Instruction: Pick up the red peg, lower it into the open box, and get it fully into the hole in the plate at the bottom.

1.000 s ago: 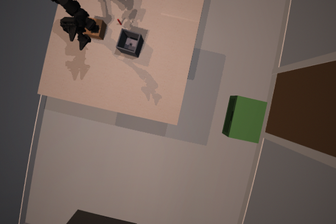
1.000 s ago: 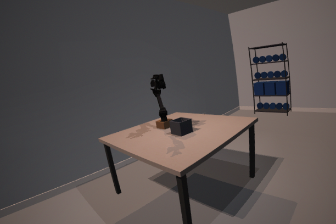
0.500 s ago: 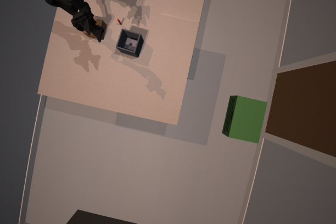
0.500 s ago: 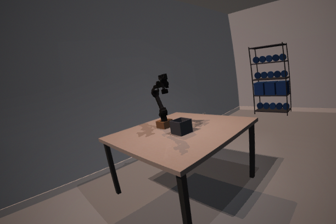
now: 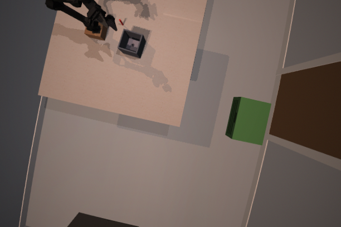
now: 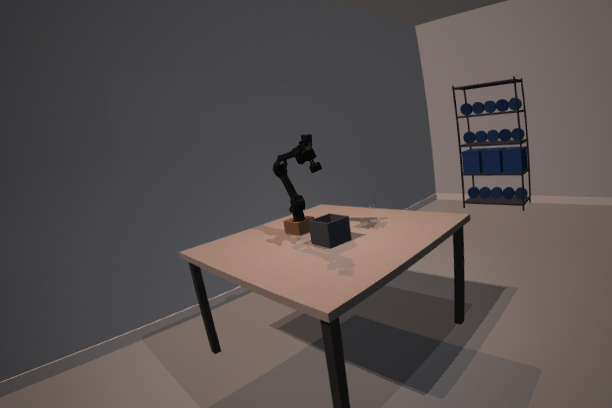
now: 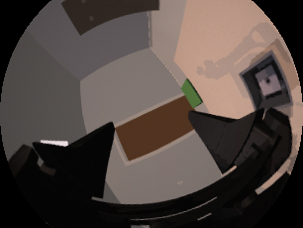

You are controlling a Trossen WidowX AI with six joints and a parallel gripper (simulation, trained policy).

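The red peg is 440 mm below my gripper tip, 270 mm to the left of it and 120 mm behind it. Round my gripper tip: grey plate: 440 mm below, 70 mm to the left.
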